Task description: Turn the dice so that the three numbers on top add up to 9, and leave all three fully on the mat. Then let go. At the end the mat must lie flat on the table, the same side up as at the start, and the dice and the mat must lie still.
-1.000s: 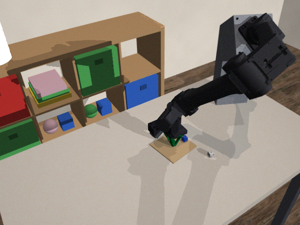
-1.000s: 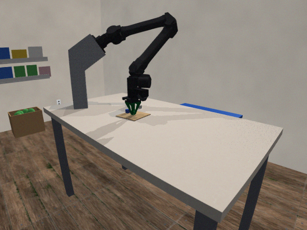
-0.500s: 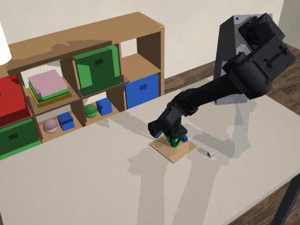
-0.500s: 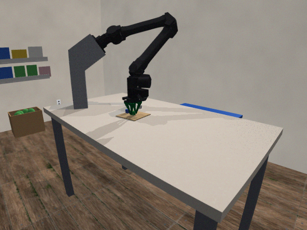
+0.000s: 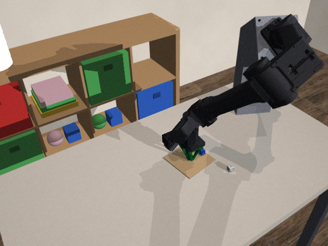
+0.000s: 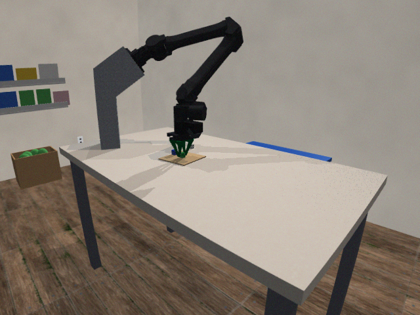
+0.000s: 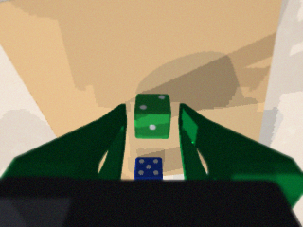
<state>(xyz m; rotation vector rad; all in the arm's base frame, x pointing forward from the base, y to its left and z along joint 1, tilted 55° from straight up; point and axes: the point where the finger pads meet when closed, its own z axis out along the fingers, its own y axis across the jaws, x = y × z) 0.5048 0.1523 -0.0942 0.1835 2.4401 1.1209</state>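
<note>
My gripper is now right at the green die. Round my hand: tan mat (2 cm below); then blue die (5 cm behind); then white die (12 cm to the left, 10 cm behind, 1 cm below).
</note>
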